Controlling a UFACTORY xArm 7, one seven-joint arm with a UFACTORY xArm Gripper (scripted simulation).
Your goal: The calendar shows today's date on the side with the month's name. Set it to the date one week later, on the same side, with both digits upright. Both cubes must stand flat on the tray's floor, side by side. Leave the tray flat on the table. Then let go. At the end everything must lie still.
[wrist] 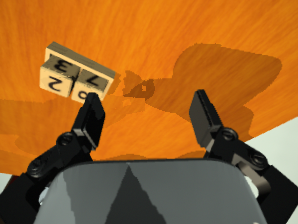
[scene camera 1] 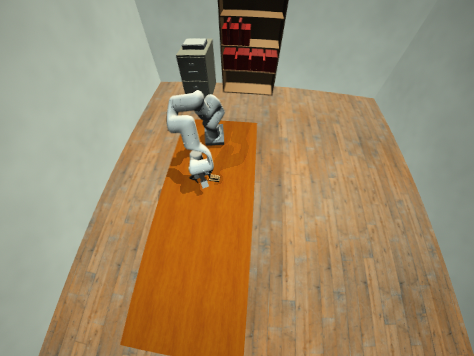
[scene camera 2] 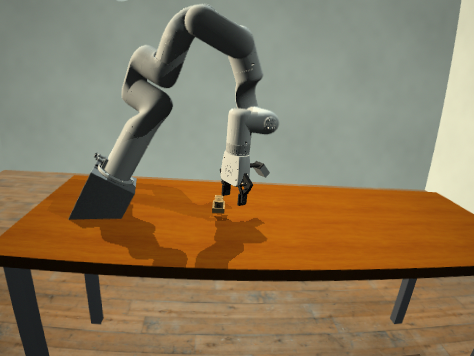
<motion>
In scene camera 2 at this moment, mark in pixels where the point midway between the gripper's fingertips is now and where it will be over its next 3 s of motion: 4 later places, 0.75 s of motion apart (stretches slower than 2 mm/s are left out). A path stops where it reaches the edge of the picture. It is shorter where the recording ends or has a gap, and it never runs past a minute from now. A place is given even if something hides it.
My gripper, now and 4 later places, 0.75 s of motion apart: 233, 200; 219, 200; 209, 201; 195, 201; 194, 203
</motion>
